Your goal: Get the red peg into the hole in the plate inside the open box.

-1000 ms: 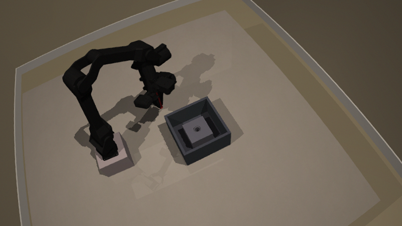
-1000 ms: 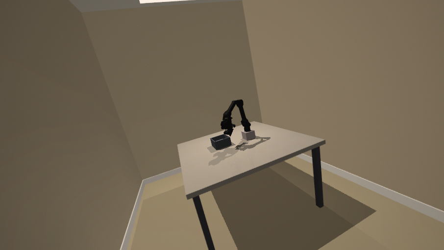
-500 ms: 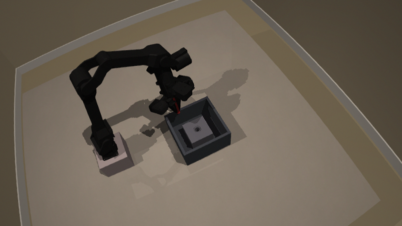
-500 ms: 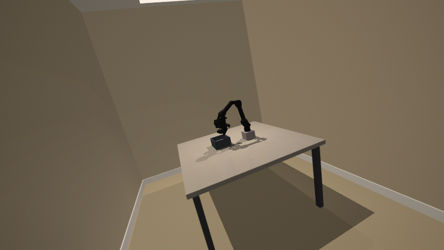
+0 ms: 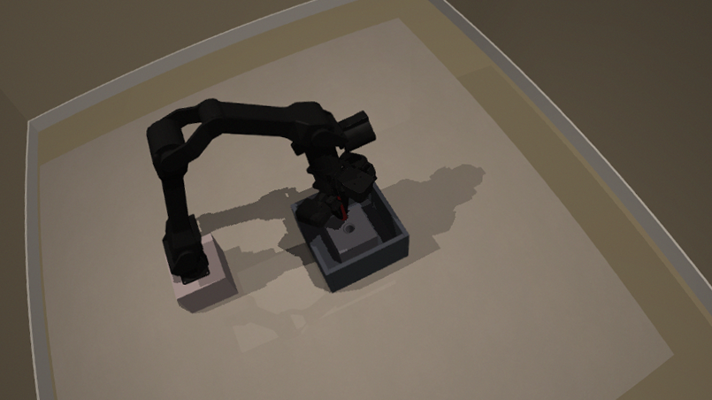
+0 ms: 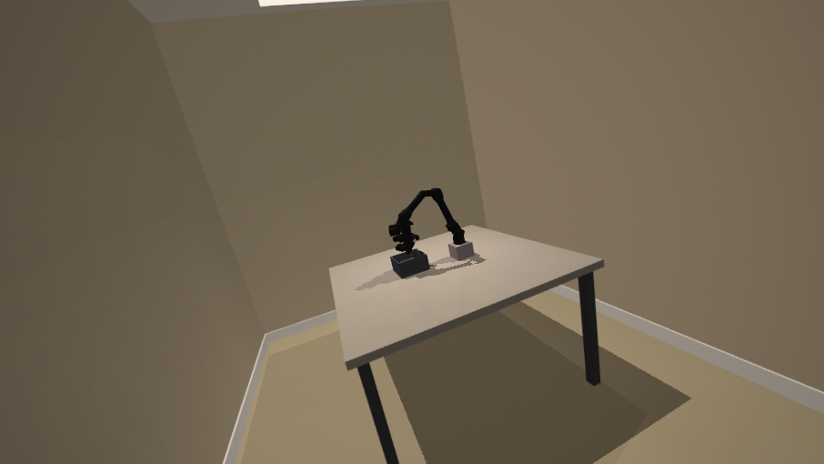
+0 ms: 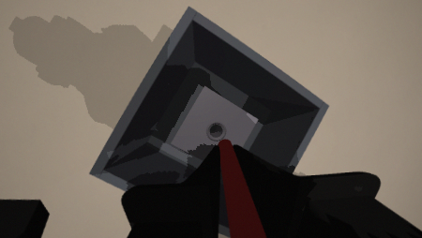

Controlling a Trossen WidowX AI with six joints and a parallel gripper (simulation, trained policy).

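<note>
Right now my gripper tip is 1 cm to the right of the red peg and 3 cm below it. Also, from my gripper tip: grey plate 1 cm ahead, 1 cm to the right, 6 cm below; dark box 1 cm ahead, 1 cm to the right, 8 cm below.
</note>
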